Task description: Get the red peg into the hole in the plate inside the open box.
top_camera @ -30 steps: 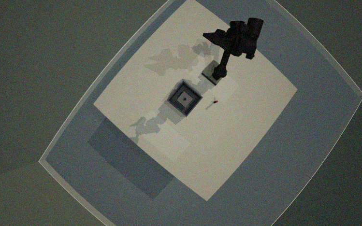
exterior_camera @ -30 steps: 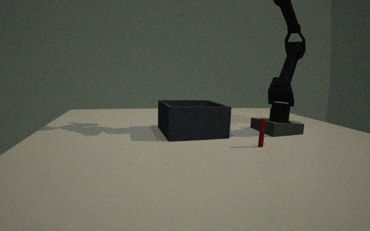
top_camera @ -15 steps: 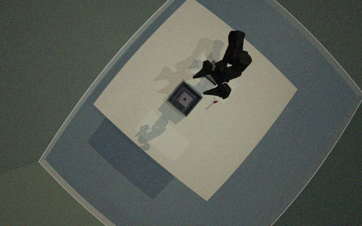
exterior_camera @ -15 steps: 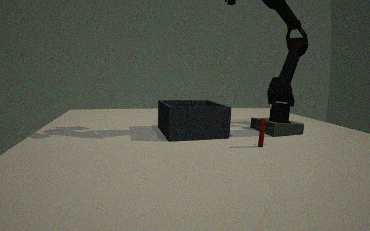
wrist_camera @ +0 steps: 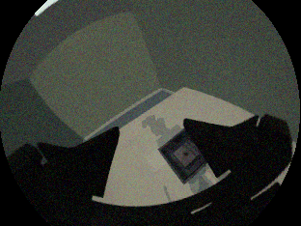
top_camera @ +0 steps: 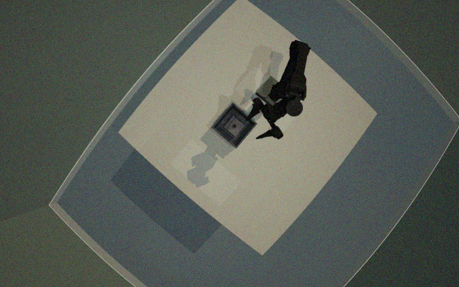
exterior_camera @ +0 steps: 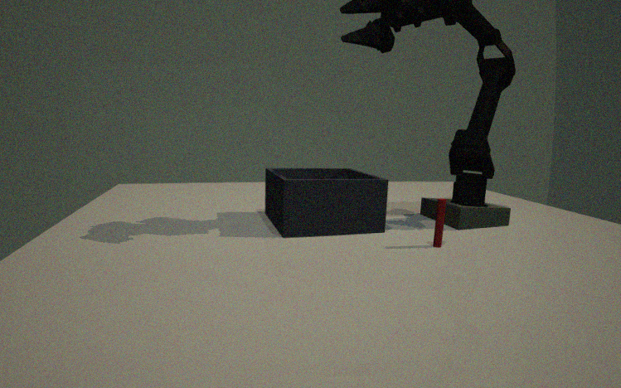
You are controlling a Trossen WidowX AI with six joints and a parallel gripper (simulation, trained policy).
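Now: gripper tip 160 mm past the red peg, 90 mm to the right of it and 330 mm above it. Also, from my gripper tip: dark box 20 mm ahead, 70 mm to the right, 340 mm below.
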